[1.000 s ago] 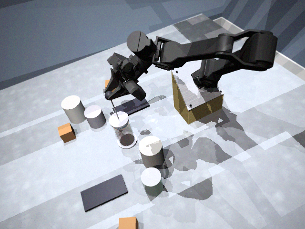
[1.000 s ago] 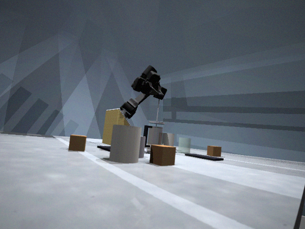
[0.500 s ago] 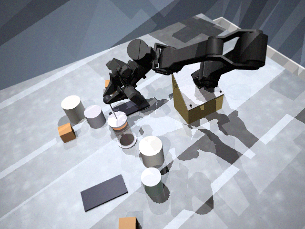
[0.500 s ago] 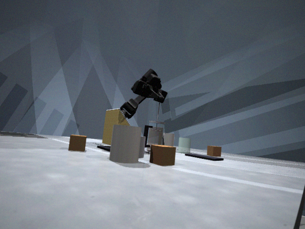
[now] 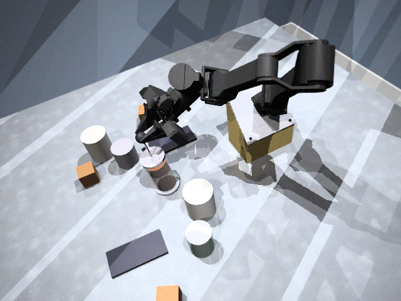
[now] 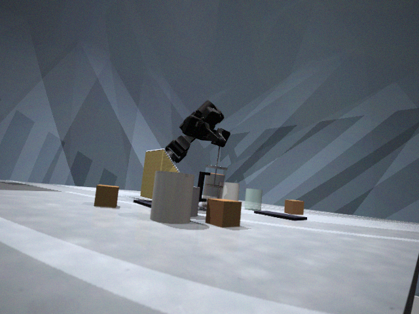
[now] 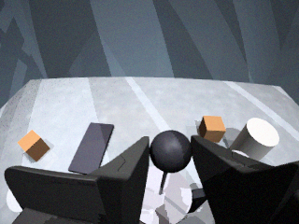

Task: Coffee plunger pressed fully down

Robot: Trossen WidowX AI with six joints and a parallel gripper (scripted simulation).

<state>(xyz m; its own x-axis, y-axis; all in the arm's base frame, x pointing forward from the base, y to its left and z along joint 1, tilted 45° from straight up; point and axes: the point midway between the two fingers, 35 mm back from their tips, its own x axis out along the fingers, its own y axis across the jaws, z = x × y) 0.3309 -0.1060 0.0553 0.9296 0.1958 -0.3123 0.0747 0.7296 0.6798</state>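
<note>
The glass coffee press lies 20 mm behind my gripper tip, 10 mm to the right of it and 110 mm below it.
</note>
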